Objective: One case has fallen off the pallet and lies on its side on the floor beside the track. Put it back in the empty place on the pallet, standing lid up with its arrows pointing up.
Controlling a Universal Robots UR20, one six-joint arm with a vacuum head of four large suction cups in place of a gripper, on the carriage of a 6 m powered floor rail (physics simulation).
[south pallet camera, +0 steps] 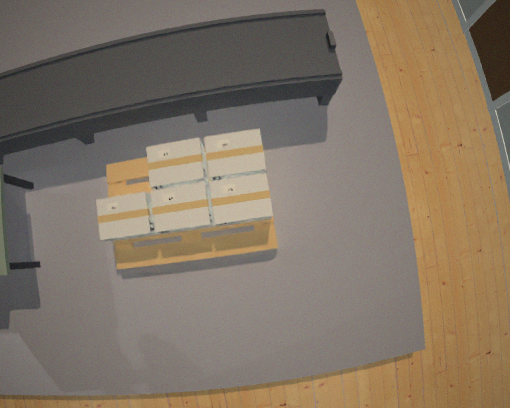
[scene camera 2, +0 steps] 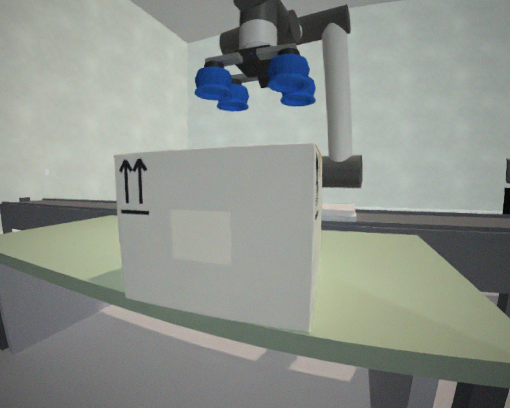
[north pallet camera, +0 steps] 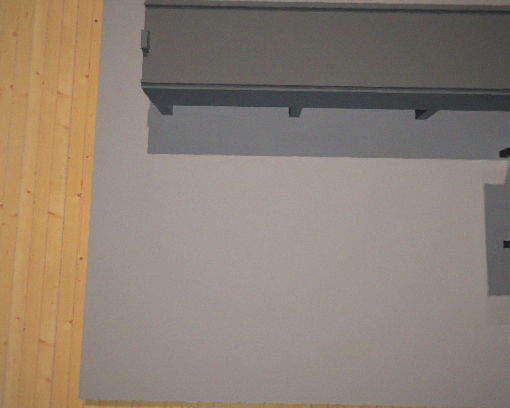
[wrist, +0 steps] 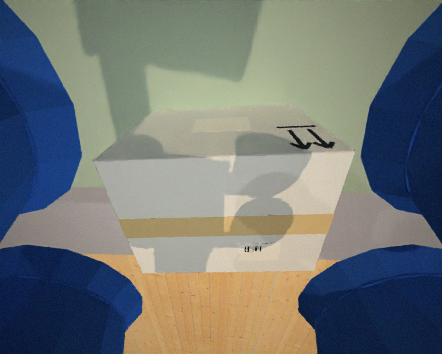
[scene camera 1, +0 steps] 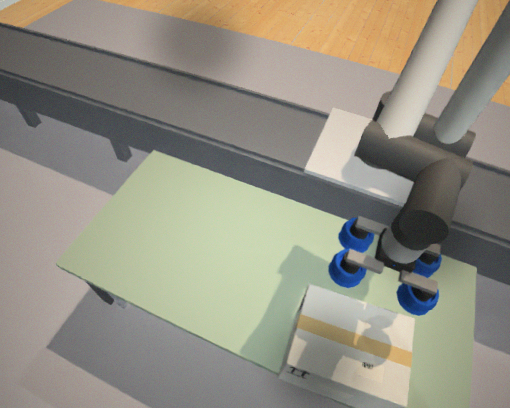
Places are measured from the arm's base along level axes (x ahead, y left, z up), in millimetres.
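Pixels of known places: hand, tool point: (scene camera 2: 256, 97) (wrist: 221, 231).
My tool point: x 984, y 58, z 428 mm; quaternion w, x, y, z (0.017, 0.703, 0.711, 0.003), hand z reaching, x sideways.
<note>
Behind a point stands the place of what it marks.
The case (scene camera 1: 320, 345) {x 1225, y -30, z 250 mm} (scene camera 2: 275, 225) {x 1297, y 203, z 131 mm} (wrist: 175, 185) {x 1081, y -13, z 251 mm} stands on the green table (scene camera 1: 200, 225) {x 838, y -700, z -40 mm} (scene camera 2: 390, 260) {x 881, y 435, z -40 mm} (wrist: 200, 85) {x 977, y 0, z -40 mm} near its edge. Its taped lid faces up and its arrows point up. My suction gripper (scene camera 1: 387, 265) {x 984, y 58, z 428 mm} (scene camera 2: 257, 86) is open, with four blue cups hanging above the case and clear gaps between cups and lid. The cups also frame the case in the wrist view. The pallet (south pallet camera: 125, 171) {x 630, y 1509, z -426 mm} in the south pallet view carries several white cases, lid up. Its empty place is the rail-side corner nearest the green table, at the upper left.
The dark floor rail (scene camera 1: 175, 105) (north pallet camera: 300, 50) (south pallet camera: 200, 55) runs behind the table and pallet. My white carriage (scene camera 1: 340, 140) {x -13, y -227, z -1 mm} (scene camera 2: 340, 212) {x 174, y 264, z 0 mm} sits on the rail behind the table. Neighbouring cases (south pallet camera: 175, 175) {x 790, y 1950, z -135 mm} (south pallet camera: 122, 227) {x 1075, y 1543, z -136 mm} border the empty place on two sides.
</note>
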